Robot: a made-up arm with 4 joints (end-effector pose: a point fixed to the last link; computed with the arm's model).
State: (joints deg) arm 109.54 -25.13 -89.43 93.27
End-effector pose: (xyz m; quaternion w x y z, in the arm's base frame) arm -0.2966 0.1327 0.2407 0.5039 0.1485 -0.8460 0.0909
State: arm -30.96 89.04 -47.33 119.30
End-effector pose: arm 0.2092 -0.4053 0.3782 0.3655 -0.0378 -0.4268 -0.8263
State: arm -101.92 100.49 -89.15 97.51
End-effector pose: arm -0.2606 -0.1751 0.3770 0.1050 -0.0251 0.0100 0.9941
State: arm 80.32 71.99 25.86 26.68
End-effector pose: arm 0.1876 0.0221 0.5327 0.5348 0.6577 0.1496 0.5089
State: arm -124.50 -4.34 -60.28 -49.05
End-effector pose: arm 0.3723 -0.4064 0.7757 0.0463 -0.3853 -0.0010 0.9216
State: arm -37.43 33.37 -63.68 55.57
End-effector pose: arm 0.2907 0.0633 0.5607 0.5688 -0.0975 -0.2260 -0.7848
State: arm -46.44 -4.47 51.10 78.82
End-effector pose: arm 0.4421 0.0670 0.3081 0.7900 0.0059 -0.6112 0.0477
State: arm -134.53 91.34 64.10 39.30
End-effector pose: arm -0.2811 0.0486 0.4203 0.3003 -0.2445 -0.8568 -0.3406
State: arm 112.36 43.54 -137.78 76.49
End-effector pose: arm -0.1780 0.1381 0.5258 0.8994 -0.2938 -0.3224 -0.0286
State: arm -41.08 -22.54 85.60 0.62
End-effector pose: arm 0.2878 0.0170 0.5034 0.9086 -0.0857 0.1697 0.3720
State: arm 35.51 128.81 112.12 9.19
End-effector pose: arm 0.4676 -0.1146 0.1037 0.0752 0.7387 -0.5669 0.3569
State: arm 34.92 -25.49 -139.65 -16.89
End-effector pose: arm -0.0182 0.7591 0.3938 0.6215 0.1031 -0.1305 -0.7656
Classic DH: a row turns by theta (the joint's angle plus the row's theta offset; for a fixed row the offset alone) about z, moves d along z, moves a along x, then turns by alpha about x. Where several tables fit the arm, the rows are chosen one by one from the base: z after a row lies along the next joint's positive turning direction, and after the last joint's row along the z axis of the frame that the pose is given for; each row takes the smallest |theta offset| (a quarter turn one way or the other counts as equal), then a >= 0, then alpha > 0; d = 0 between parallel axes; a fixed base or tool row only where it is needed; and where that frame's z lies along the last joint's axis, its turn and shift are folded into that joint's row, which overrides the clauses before.
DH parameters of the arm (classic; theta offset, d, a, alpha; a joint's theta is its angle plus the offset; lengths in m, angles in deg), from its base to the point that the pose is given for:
joint 1: -90 0.204 0.031 -90
joint 2: 0 0.224 -0.35 90
joint 3: 90 0.435 0.042 90
joint 4: 0 0.001 -0.293 -90
tool (fixed): 0 -0.066 0 0

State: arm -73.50 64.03 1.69 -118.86
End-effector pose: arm -0.4060 -0.4849 0.8379 0.6278 0.6418 0.4268 0.1088
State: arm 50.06 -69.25 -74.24 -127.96
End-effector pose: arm -0.3605 0.6530 0.2805 0.8045 0.0384 0.5027 -0.3141
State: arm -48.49 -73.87 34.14 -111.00
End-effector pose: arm 0.7818 0.2976 0.0260 0.1222 -0.1734 0.8783 -0.4285
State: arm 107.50 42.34 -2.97 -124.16
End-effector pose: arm 0.1351 0.4365 0.9619 0.0051 -0.5552 0.6432 0.5273
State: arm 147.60 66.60 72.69 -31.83
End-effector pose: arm 0.1244 0.4817 0.5250 0.3684 -0.2040 -0.2422 -0.8741
